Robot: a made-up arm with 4 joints. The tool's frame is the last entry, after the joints.
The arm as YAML. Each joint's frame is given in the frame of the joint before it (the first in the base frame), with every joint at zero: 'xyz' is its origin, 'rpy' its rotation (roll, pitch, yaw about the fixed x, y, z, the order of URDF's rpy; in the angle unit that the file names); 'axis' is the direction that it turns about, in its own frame. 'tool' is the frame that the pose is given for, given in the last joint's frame.
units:
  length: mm
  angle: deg
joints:
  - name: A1
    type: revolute
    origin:
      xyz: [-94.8, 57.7, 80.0]
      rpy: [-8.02, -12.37, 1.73]
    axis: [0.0, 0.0, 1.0]
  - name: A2
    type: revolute
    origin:
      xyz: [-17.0, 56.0, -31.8]
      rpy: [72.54, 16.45, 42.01]
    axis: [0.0, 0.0, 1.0]
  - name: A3
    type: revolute
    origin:
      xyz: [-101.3, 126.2, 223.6]
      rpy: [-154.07, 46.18, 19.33]
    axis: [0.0, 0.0, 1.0]
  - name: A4
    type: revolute
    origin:
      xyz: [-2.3, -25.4, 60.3]
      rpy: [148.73, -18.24, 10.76]
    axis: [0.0, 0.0, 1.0]
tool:
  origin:
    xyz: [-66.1, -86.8, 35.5]
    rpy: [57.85, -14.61, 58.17]
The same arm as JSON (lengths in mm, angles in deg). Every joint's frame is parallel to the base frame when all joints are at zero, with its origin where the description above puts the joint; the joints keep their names.
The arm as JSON. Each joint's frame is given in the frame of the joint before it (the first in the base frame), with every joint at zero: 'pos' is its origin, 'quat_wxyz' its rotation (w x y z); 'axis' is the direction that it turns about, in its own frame. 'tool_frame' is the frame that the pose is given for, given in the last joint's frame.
{
  "length_unit": "mm",
  "angle_unit": "deg",
  "joints": [
    {
      "joint": "A1",
      "pos": [
        -94.8,
        57.7,
        80.0
      ],
      "quat_wxyz": [
        1.0,
        0.0,
        0.0,
        0.0
      ],
      "axis": [
        -0.216207,
        0.133104,
        0.967232
      ]
    },
    {
      "joint": "A2",
      "pos": [
        -9.7,
        50.7,
        -42.0
      ],
      "quat_wxyz": [
        1.0,
        0.0,
        0.0,
        0.0
      ],
      "axis": [
        0.622696,
        -0.586896,
        0.517497
      ]
    },
    {
      "joint": "A3",
      "pos": [
        37.6,
        -128.1,
        241.6
      ],
      "quat_wxyz": [
        1.0,
        0.0,
        0.0,
        0.0
      ],
      "axis": [
        -1.0,
        -0.0001,
        0.0
      ]
    },
    {
      "joint": "A4",
      "pos": [
        -60.3,
        5.9,
        24.8
      ],
      "quat_wxyz": [
        1.0,
        0.0,
        0.0,
        0.0
      ],
      "axis": [
        0.811683,
        0.48799,
        0.320993
      ]
    }
  ],
  "tool_frame": {
    "pos": [
      92.3,
      -61.5,
      -29.4
    ],
    "quat_wxyz": [
      0.010654,
      -0.565409,
      -0.692757,
      -0.447535
    ]
  }
}

